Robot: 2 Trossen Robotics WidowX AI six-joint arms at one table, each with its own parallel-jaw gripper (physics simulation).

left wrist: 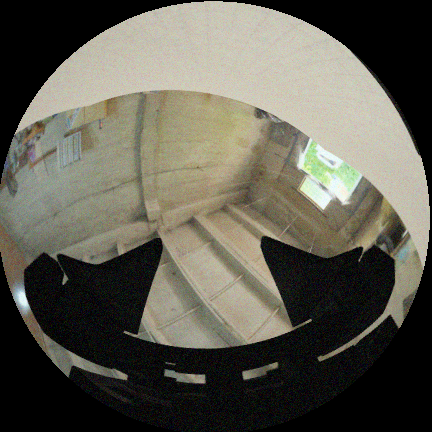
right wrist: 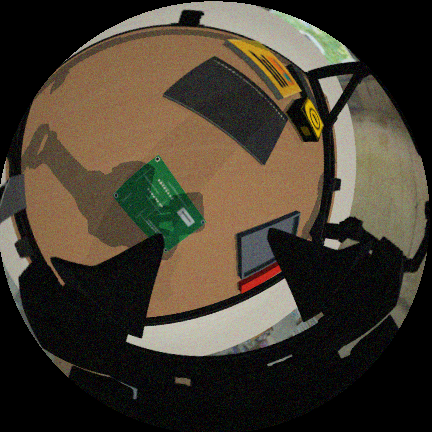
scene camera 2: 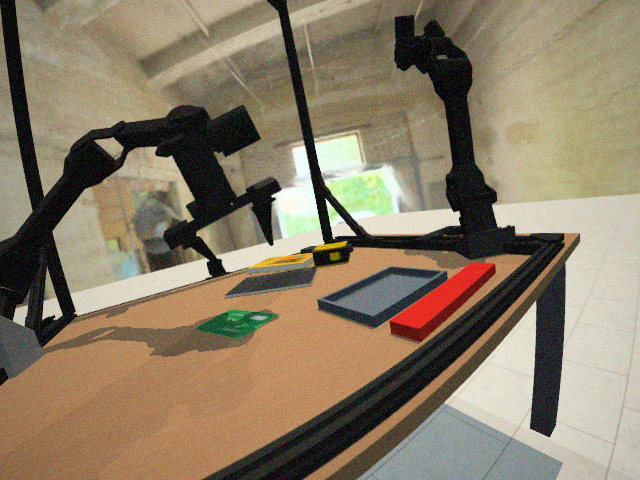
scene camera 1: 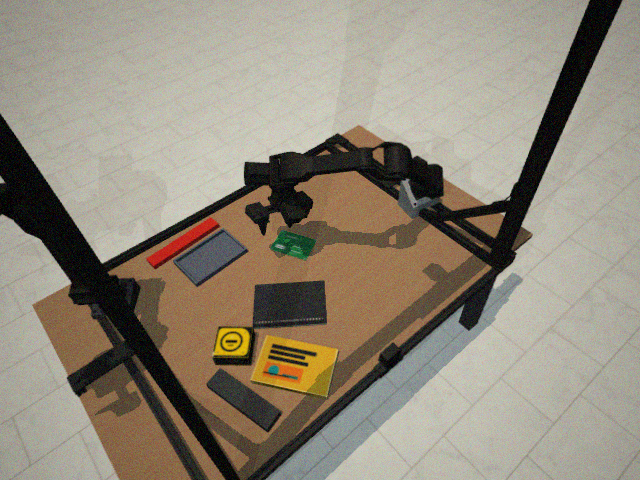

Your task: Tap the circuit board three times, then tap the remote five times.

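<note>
The green circuit board lies flat on the table, partly in shadow. My right gripper is open and empty, above the table near the board and not touching it. The remote is a long dark grey bar lying flat at the bottom of the scene camera 1 view, beside the yellow booklet. It is mostly hidden in the other views. My left gripper is open and empty. In scene camera 2 its arm is raised high above the table, at the right.
A black flat case lies between the board and the yellow booklet. A yellow-black tape measure stands by the booklet. A grey-blue tray lies beside a red bar.
</note>
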